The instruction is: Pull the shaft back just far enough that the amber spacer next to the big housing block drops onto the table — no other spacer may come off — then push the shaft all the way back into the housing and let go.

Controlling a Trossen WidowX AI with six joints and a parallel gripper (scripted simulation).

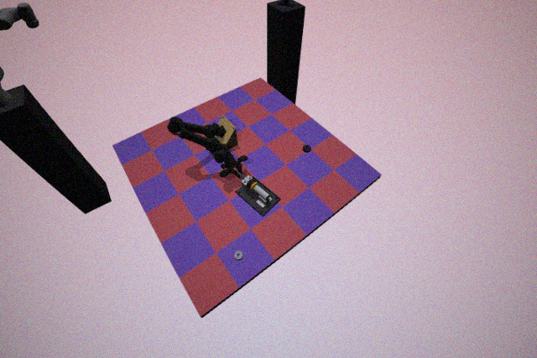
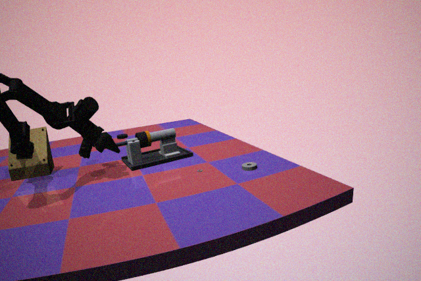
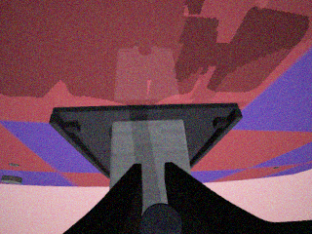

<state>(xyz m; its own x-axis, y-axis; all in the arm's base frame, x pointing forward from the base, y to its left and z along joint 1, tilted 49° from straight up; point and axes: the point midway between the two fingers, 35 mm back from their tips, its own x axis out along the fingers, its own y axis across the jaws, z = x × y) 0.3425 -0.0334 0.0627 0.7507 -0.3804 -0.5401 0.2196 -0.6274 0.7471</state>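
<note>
Right now the thin dark shaft is 5 cm ahead of my gripper tip, 1 cm to the left of it and 3 cm above it. From my gripper tip the other things lie so: grey ring 37 cm ahead, 24 cm to the right, 5 cm below; amber spacer 11 cm ahead, 2 cm to the left, 2 cm above.
</note>
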